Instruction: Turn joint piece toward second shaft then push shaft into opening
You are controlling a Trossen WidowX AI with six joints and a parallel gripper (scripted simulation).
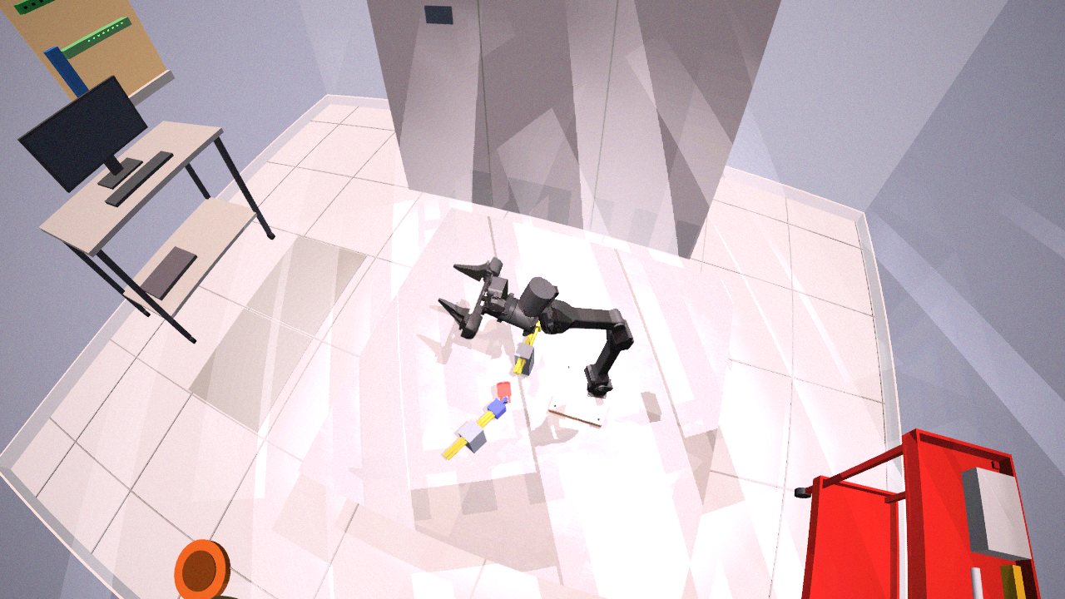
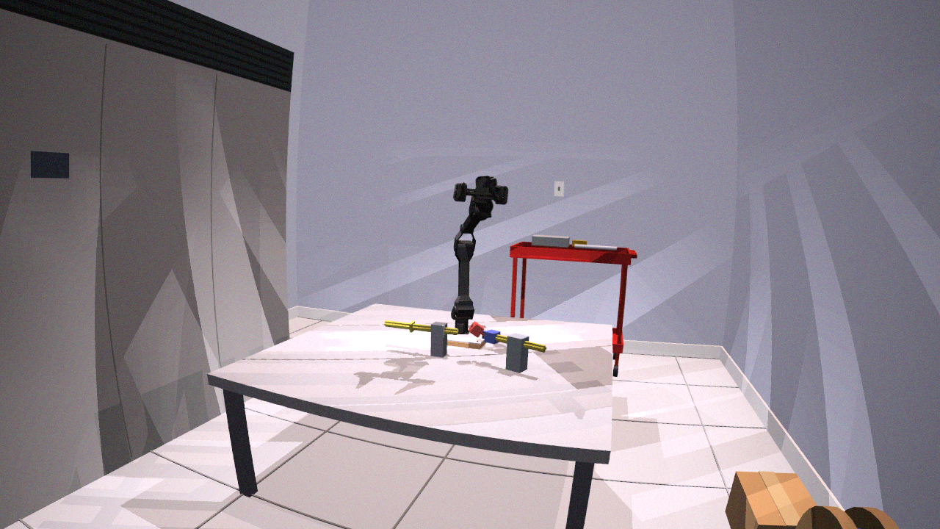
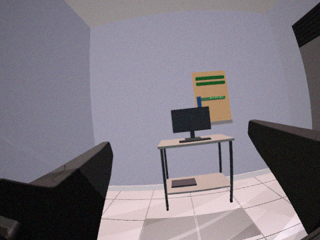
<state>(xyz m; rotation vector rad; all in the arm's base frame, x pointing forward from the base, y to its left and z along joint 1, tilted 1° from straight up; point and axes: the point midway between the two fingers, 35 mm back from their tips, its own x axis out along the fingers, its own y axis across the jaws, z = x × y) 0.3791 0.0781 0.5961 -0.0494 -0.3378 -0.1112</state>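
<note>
The red square joint piece lies 10 cm behind my gripper tip, 1 cm to the left of it and 52 cm below it.
</note>
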